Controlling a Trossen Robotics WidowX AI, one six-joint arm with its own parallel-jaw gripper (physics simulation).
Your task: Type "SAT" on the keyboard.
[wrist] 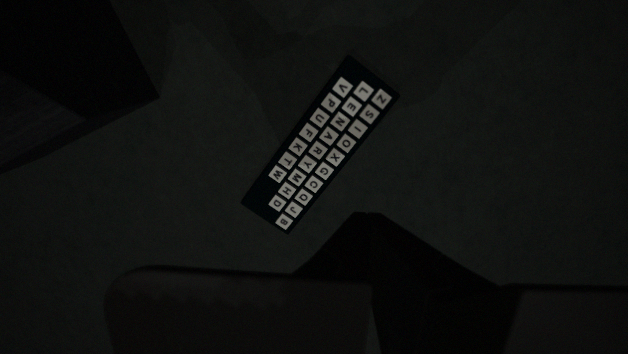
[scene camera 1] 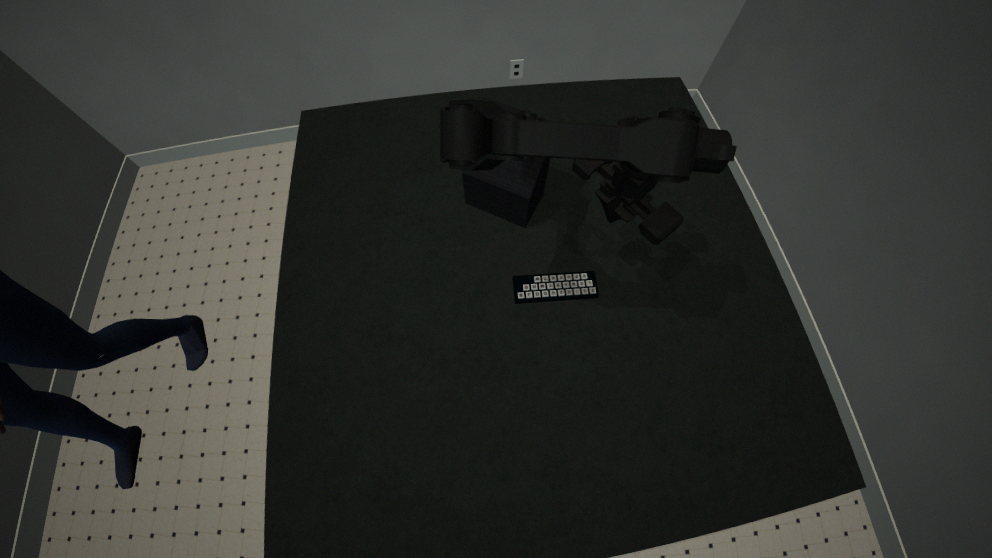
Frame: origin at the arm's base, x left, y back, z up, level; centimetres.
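Seen in the pictures: gripper, between the fingertips: [wrist: 365,226] [scene camera 1: 611,220].
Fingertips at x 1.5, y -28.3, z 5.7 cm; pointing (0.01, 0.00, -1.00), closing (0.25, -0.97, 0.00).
A point is followed by its place in that frame.
The keyboard [scene camera 1: 554,286] {y -27.2, x -4.7, z -21.1 cm} [wrist: 322,145] {y -27.7, x -3.3, z -20.6 cm} is a thin dark board with three rows of white letter keys, lying flat on the dark table [scene camera 1: 416,388] {y -35.9, x -43.0, z -22.3 cm} [wrist: 475,175] {y -45.2, x -2.0, z -22.3 cm}. In the wrist view it lies slanted, with the S key [wrist: 369,114] {y -31.3, x 1.2, z -20.6 cm} in the right row, the A key [wrist: 328,136] {y -28.0, x -2.1, z -20.5 cm} in the middle row and the T key [wrist: 287,161] {y -24.6, x -6.0, z -20.5 cm} in the left row. My gripper [scene camera 1: 613,212] {y -28.3, x 1.5, z 5.7 cm} [wrist: 365,226] {y -28.3, x 1.5, z 5.7 cm} is shut and empty, its fingertips together. It is apart from the keyboard, above the table and toward the wall side in the scene view. Darkness hides finger detail there.
A dark block [scene camera 1: 502,197] {y -4.0, x -7.9, z -13.0 cm} [wrist: 40,115] {y -6.8, x -3.6, z -7.9 cm} stands below the arm [scene camera 1: 568,138] {y -27.9, x -12.2, z 30.3 cm}, on the wall side of the keyboard. A person's legs [scene camera 1: 41,340] show at the left, over the tiled floor [scene camera 1: 215,277]. A wall outlet [scene camera 1: 516,68] is behind the table.
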